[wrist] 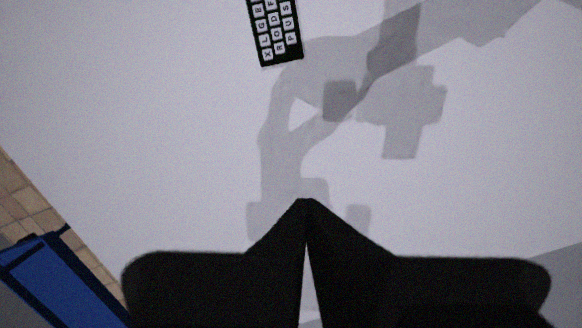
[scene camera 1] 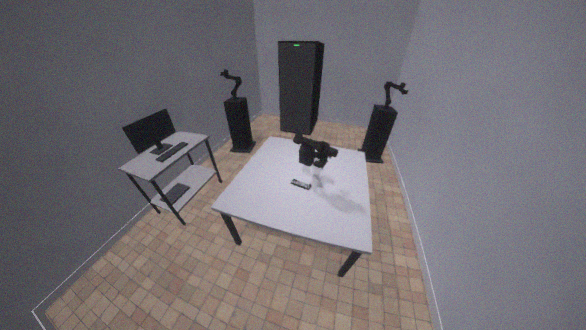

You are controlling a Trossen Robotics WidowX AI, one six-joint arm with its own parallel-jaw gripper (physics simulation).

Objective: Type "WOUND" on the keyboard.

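Places are measured from the arm's base along level axes (x ahead, y left, z up), in metres.
Pixels of known places: gripper, fingertip midpoint: (wrist: 305, 206) (scene camera 1: 321, 168).
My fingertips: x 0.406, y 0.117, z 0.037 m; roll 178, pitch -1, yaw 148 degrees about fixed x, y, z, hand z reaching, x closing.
Observation:
Behind a point stands the place of what it marks.
A small black keyboard (scene camera 1: 301, 184) @(x 0.355, y -0.042, z -0.221 m) (wrist: 275, 32) @(x 0.366, y 0.005, z -0.216 m) with white keys lies flat on the white table (scene camera 1: 260, 200) @(x 0.587, y -0.375, z -0.234 m) (wrist: 150, 150) @(x 0.637, y 0.046, z -0.234 m). In the wrist view one end of it shows at the top, turned sideways, with the keys X, L, G, B, R, O, D, F, P, U and S; the rest is cut off by the frame edge. My gripper (wrist: 305, 206) @(x 0.406, y 0.117, z 0.037 m) is shut and empty, its two black fingertips touching. It is above the table and to the side of the keyboard, apart from it. In the scene view the dark arm stands behind the keyboard; its fingertips are too small to make out.
Shadows of the arm fall beside the keyboard. A side desk (scene camera 1: 192, 136) with a monitor (scene camera 1: 150, 131) and a larger keyboard (scene camera 1: 172, 151) stands at the left. Two pedestals (scene camera 1: 239, 122) (scene camera 1: 380, 130) with arms and a tall black cabinet (scene camera 1: 297, 90) stand behind. A blue object (wrist: 60, 285) shows beyond the table edge.

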